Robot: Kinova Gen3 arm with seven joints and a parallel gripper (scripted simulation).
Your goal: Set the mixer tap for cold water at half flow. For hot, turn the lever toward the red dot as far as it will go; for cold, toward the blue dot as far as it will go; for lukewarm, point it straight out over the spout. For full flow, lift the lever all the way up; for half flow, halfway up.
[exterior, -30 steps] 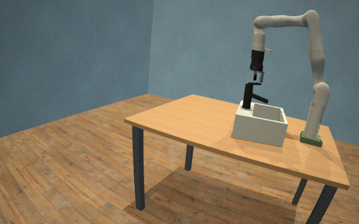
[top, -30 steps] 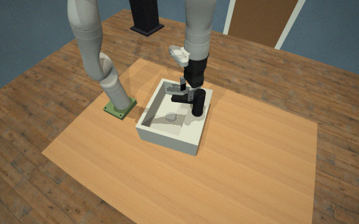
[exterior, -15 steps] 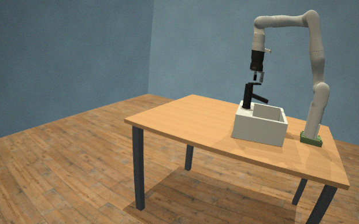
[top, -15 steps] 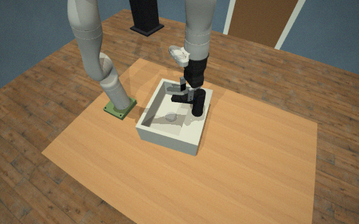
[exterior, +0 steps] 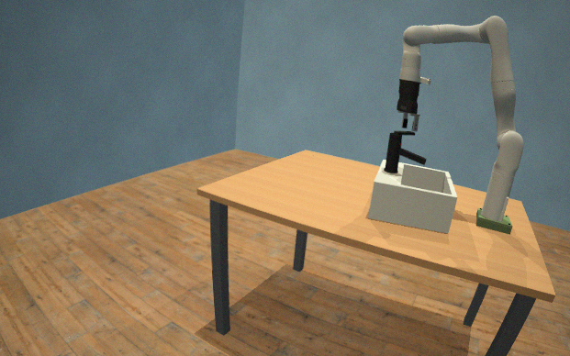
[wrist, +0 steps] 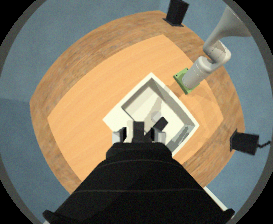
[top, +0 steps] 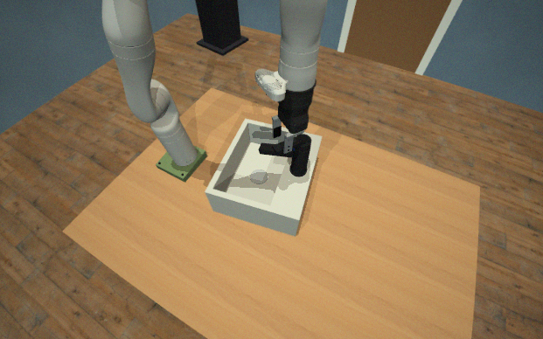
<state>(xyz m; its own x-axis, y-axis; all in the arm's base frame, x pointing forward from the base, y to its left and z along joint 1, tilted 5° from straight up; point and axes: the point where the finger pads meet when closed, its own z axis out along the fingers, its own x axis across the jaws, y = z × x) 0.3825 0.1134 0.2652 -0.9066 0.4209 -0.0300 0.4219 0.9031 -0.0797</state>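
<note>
The lever is 30 mm below my hand, 20 mm to the left of it and 10 mm ahead of it. From my hand the other things lie so: black mixer tap: 80 mm below, 40 mm to the left, 10 mm ahead; then white basin: 270 mm below, 80 mm behind, 20 mm to the left.
</note>
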